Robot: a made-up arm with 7 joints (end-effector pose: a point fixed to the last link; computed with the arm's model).
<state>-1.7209 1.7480 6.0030 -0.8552 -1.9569 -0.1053 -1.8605</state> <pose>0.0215 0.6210 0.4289 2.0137 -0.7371 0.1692</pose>
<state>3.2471 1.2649 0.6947 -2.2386 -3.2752 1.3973 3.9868</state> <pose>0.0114 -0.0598 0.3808 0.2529 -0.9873 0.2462</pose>
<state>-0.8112 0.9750 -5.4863 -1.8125 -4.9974 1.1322 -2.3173</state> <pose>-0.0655 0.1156 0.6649 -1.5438 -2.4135 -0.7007</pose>
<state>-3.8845 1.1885 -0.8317 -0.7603 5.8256 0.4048 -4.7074</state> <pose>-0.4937 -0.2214 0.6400 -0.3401 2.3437 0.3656</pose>
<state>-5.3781 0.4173 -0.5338 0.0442 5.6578 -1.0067 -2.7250</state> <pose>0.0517 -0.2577 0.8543 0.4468 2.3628 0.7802</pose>
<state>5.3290 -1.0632 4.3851 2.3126 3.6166 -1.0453 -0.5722</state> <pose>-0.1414 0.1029 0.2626 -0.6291 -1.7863 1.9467</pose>
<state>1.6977 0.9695 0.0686 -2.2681 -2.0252 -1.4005 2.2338</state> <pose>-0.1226 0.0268 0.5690 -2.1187 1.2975 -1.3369</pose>
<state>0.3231 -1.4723 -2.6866 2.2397 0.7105 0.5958 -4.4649</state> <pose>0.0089 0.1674 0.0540 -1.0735 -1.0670 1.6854</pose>
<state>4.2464 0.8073 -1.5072 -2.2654 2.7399 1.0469 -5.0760</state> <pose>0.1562 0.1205 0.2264 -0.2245 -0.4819 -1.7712</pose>
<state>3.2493 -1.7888 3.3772 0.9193 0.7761 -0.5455 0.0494</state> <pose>0.4986 -0.0708 -0.1353 0.9572 -0.2302 -2.0451</pose>
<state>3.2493 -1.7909 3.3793 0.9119 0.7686 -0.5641 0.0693</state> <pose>0.5014 -0.0695 -0.1331 0.9781 -0.2352 -2.0187</pose>
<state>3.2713 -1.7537 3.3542 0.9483 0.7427 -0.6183 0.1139</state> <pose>0.5069 -0.0725 -0.1165 1.0561 -0.2371 -2.0065</pose>
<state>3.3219 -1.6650 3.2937 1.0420 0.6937 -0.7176 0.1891</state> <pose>0.5145 -0.0811 -0.0793 1.2117 -0.2476 -2.0037</pose>
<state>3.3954 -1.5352 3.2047 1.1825 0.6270 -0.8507 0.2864</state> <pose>0.5199 -0.0939 -0.0229 1.4301 -0.2860 -1.9904</pose>
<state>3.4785 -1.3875 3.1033 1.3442 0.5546 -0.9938 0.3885</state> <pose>0.5180 -0.1073 0.0437 1.6651 -0.3590 -1.9525</pose>
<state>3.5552 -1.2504 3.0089 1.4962 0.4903 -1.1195 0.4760</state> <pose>0.5077 -0.1173 0.1057 1.8619 -0.4462 -1.8986</pose>
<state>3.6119 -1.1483 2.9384 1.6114 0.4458 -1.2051 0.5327</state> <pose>0.4946 -0.1219 0.1499 1.9889 -0.5118 -1.8541</pose>
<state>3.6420 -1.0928 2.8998 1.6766 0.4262 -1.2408 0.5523</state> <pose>0.4855 -0.1221 0.1715 2.0452 -0.5311 -1.8393</pose>
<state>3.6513 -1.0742 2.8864 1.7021 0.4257 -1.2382 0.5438</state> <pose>0.4818 -0.1201 0.1759 2.0535 -0.5108 -1.8532</pose>
